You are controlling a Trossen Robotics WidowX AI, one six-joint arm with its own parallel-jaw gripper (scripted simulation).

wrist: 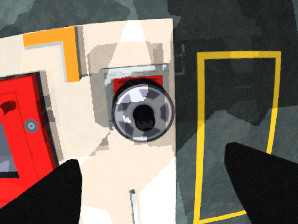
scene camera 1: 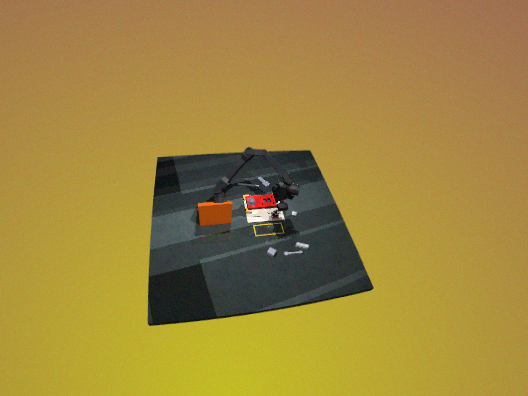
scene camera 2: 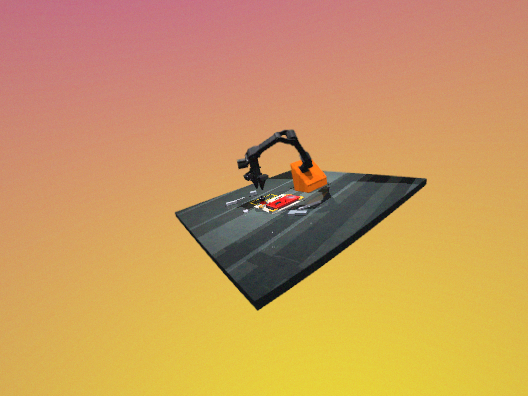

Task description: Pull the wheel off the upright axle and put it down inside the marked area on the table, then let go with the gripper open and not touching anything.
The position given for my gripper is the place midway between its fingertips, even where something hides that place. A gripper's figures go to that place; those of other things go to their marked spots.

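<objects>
My gripper (wrist: 154,162), 10 cm from the lens. Wheel (wrist: 141,90), 15 cm from the lens.
</objects>
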